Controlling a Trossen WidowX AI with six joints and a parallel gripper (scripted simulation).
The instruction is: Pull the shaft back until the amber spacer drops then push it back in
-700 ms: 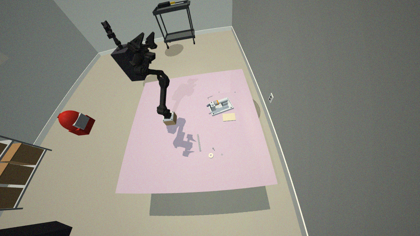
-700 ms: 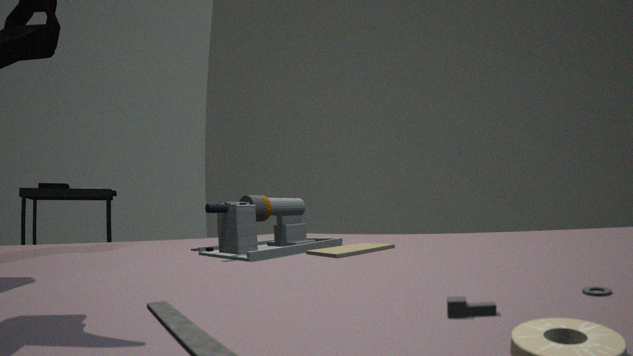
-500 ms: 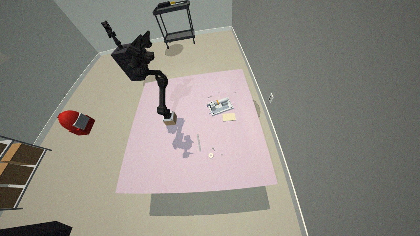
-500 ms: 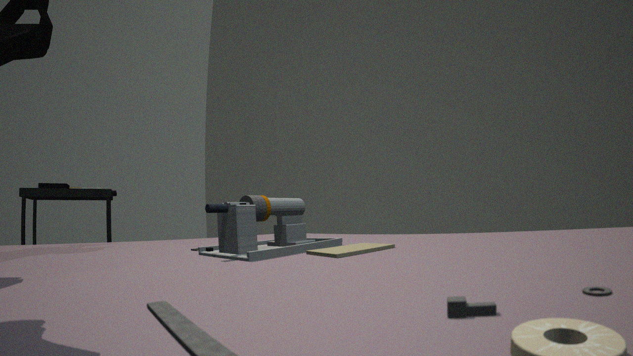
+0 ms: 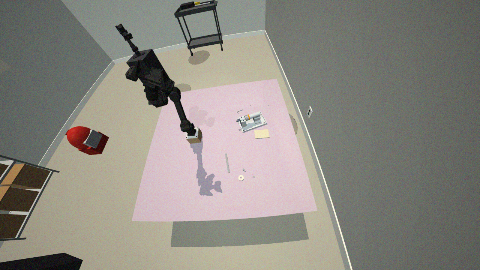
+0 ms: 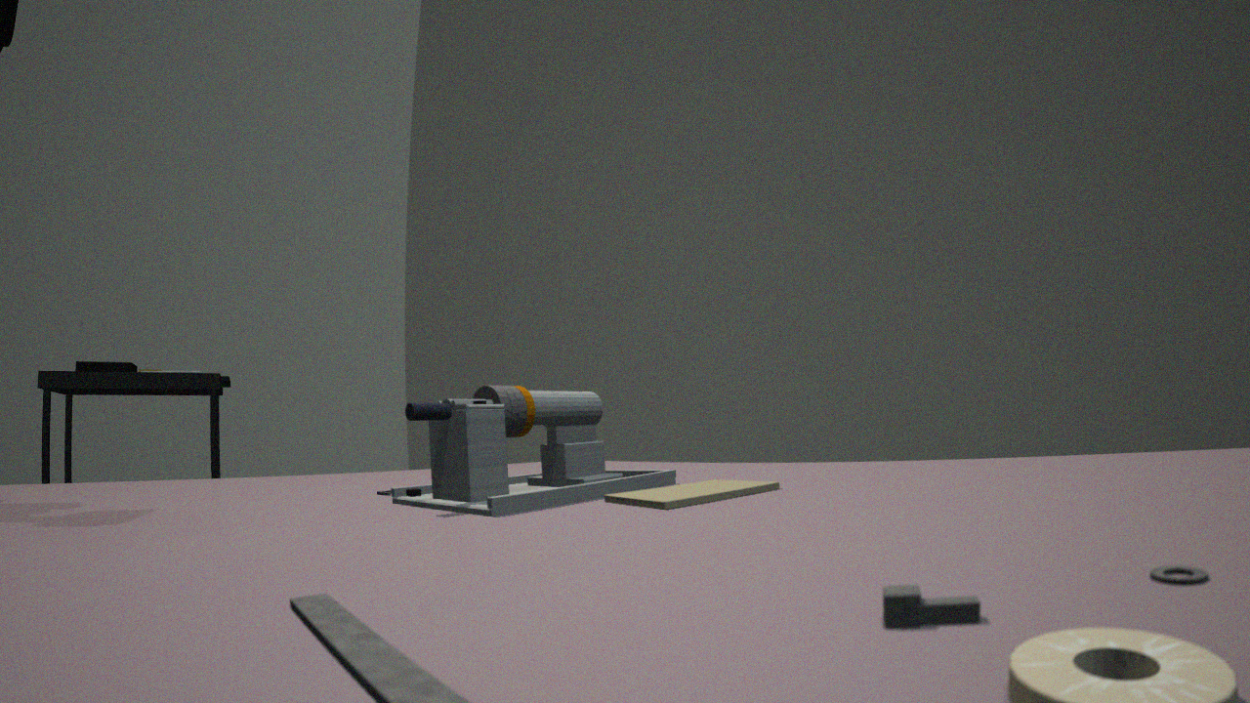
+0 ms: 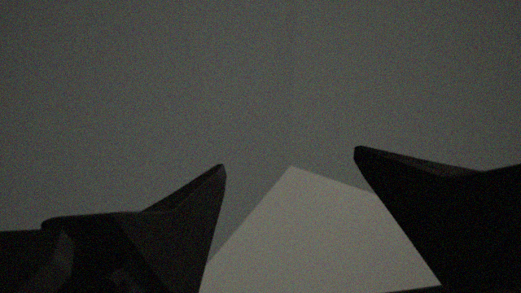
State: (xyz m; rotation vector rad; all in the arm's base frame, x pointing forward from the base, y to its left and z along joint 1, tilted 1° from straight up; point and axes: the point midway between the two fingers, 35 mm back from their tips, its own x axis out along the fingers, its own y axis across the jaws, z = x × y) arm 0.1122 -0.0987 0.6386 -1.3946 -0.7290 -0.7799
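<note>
Now: gripper tip 68 cm above the dark blue shaft, 31 cm short of it and 26 cm to the right of it. The rest, counted from my gripper tip: grey flat bar: 75 cm below, 18 cm ahead, 12 cm to the right; cream ring: 75 cm below, 29 cm ahead, 22 cm to the right; amber spacer: 68 cm below, 33 cm ahead, 26 cm to the left.
</note>
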